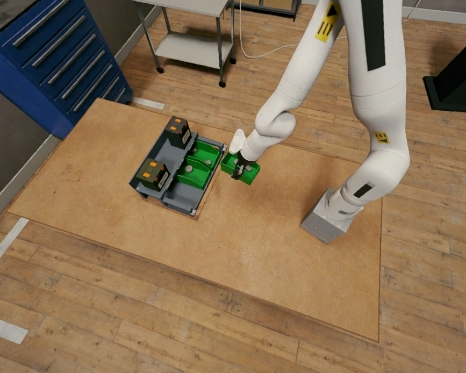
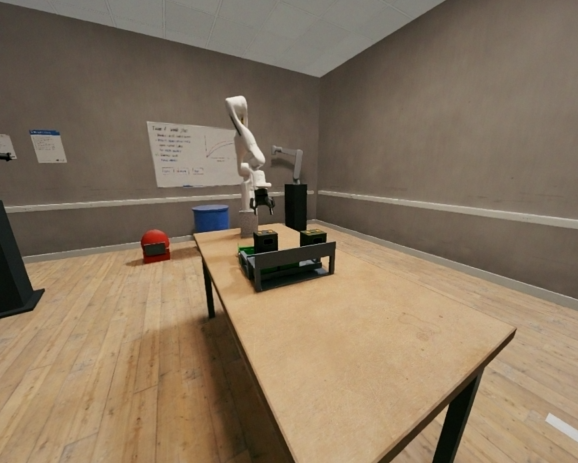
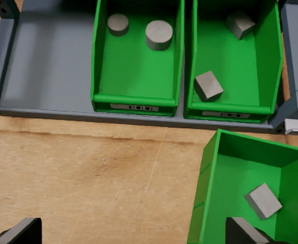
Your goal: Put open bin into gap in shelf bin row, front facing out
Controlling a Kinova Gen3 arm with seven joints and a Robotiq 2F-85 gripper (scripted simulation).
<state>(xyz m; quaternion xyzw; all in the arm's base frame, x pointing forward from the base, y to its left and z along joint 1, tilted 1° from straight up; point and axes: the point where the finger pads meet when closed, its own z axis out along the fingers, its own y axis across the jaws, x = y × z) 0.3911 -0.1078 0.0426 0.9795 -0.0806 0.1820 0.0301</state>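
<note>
Right now the grey part is 2 cm ahead of my hand, 15 cm to the right of it and 22 cm below it. Also, from my hand: grey shelf (26 cm ahead, 5 cm to the right, 17 cm below).
</note>
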